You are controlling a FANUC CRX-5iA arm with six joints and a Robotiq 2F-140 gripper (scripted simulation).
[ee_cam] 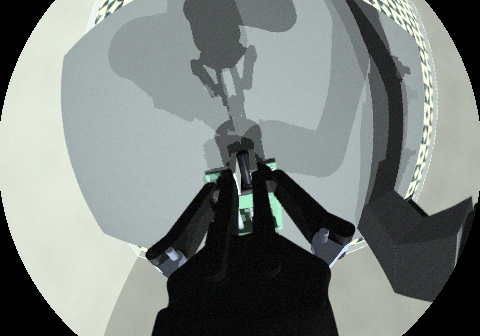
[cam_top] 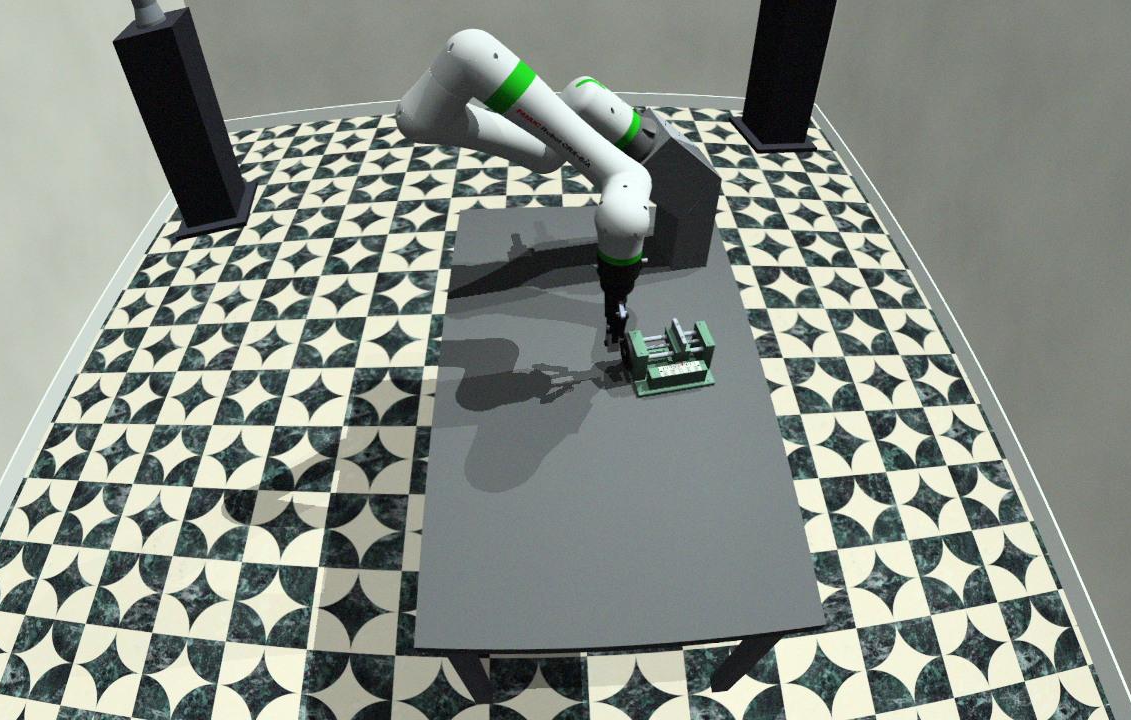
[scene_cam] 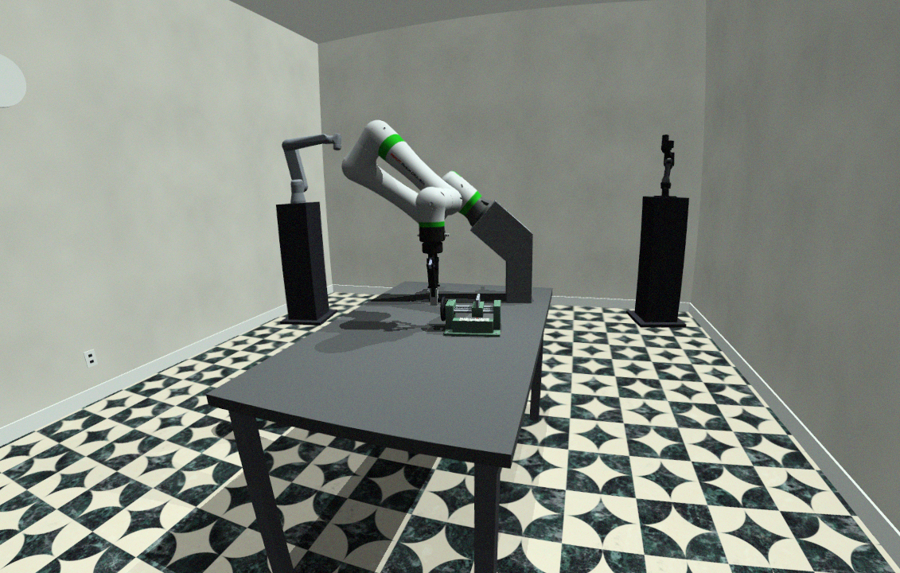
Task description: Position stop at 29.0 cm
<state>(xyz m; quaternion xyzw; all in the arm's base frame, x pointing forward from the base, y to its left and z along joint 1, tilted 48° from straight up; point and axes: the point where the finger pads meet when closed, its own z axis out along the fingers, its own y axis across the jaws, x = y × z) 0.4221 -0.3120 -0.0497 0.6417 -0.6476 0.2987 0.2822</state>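
My gripper is now 2 cm to the right of the black handwheel and 2 cm above it. Round my hand: green stop fixture: 2 cm ahead, 16 cm to the left, 3 cm below.
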